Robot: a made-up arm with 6 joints.
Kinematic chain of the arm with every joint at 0, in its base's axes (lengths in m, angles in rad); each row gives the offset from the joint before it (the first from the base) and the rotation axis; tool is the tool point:
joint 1: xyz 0 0 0.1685 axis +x
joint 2: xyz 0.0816 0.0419 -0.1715 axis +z
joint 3: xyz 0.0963 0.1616 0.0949 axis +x
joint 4: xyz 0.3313 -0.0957 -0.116 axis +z
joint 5: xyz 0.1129 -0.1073 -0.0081 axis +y
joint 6: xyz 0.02 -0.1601 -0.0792 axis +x
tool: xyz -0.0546 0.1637 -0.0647
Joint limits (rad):
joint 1: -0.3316..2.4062
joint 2: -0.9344..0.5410
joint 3: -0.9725..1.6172
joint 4: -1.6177..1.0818
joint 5: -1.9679..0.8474
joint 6: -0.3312..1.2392
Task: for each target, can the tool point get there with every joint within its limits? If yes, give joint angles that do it. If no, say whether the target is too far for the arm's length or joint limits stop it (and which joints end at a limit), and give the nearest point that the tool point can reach.
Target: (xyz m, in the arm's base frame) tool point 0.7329 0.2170 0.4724
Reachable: yes | joints 1.7126 -0.0470 1.1429 0.3056 -1.5127 0.3548
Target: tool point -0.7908 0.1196 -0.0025
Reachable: no: joint limits stop it (at a limit: joint 2, joint 4, joint 6) | nearest point 0.0299 0.2008 -0.1186 | short by 0.833 m
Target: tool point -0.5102 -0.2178 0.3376
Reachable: no: joint limits stop it (at a limit: joint 1, joint 2, joint 4, joint 6) | nearest point 0.0366 -0.3188 0.2883 | short by 0.558 m
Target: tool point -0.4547 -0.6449 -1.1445
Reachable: no: too far | nearest point 0.1755 -0.2556 -0.3519 | short by 1.085 m
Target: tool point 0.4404 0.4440 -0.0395
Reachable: yes | joints 1.4879 -0.6435 0.6268 -1.1516 -0.8673 0.0139
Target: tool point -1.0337 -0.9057 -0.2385
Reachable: no: too far | nearest point 0.0603 -0.4062 -0.0140 | short by 1.223 m
